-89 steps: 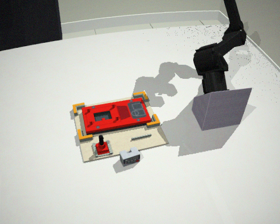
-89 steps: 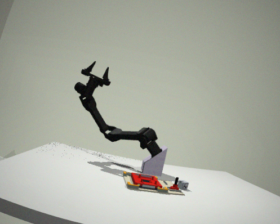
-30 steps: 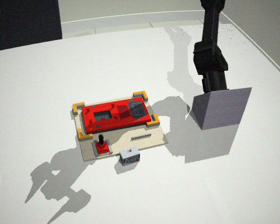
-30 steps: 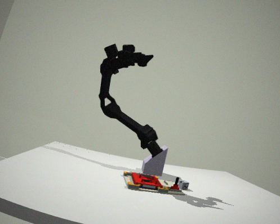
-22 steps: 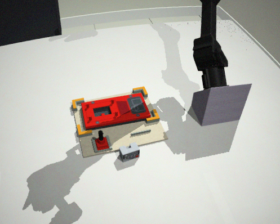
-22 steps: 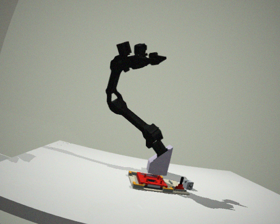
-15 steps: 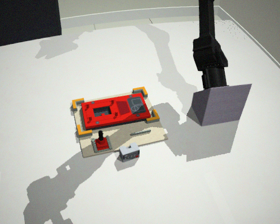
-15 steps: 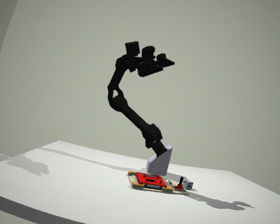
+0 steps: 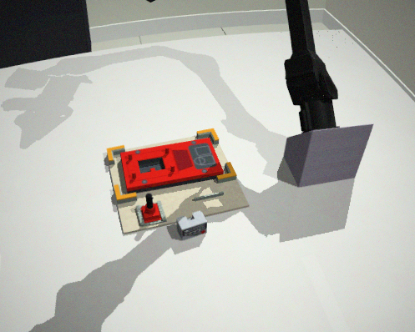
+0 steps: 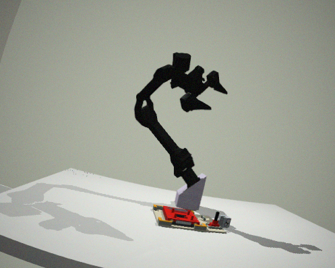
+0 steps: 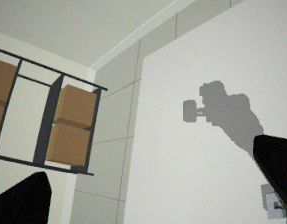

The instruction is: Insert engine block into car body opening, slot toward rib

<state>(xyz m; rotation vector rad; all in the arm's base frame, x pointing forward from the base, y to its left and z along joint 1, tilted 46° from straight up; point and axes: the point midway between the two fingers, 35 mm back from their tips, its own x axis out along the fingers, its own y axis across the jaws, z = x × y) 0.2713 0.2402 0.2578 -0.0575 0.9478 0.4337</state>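
Right now the engine block is 30 mm behind my gripper tip, 110 mm to the left of it and 410 mm below it. The rest, counted from my gripper tip: black peg (30 mm ahead, 70 mm to the left, 400 mm below); then beige baseplate (40 mm to the right, 420 mm below).
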